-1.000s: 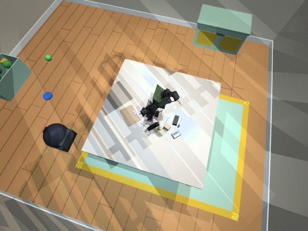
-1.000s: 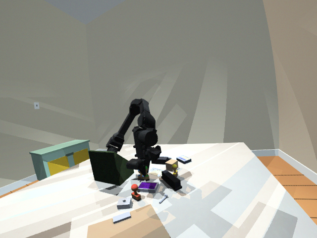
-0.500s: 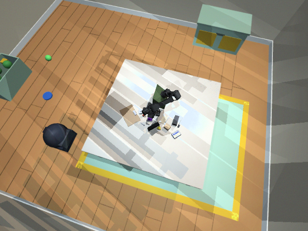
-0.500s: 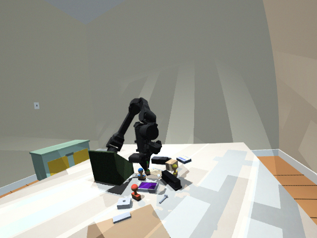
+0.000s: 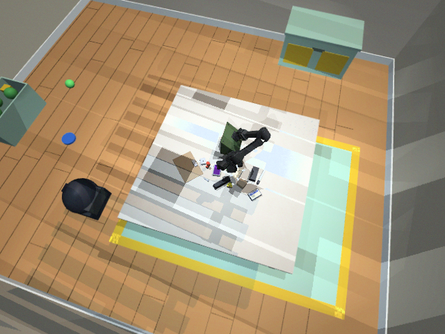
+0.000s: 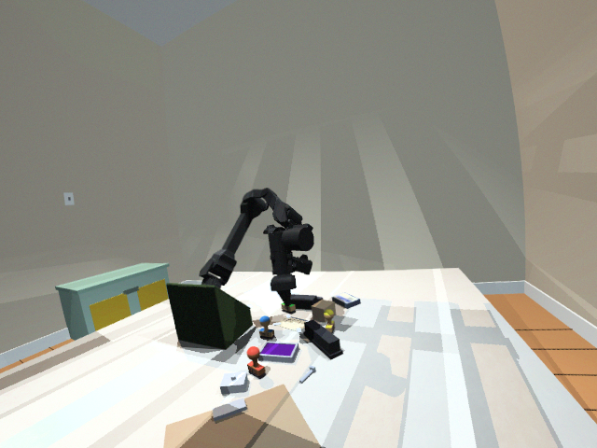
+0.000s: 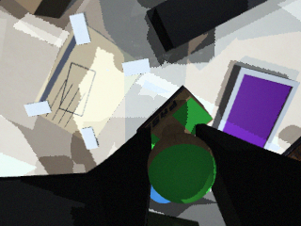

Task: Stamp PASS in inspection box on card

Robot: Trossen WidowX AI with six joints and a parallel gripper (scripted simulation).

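The pale card is 30 mm behind my gripper tip, 60 mm to the left of it and 100 mm below it. Round my gripper tip: blue stamp: 70 mm behind, 30 mm to the right, 80 mm below; green stamp: right at my gripper tip; black block: 100 mm ahead, 20 mm to the right, 80 mm below.
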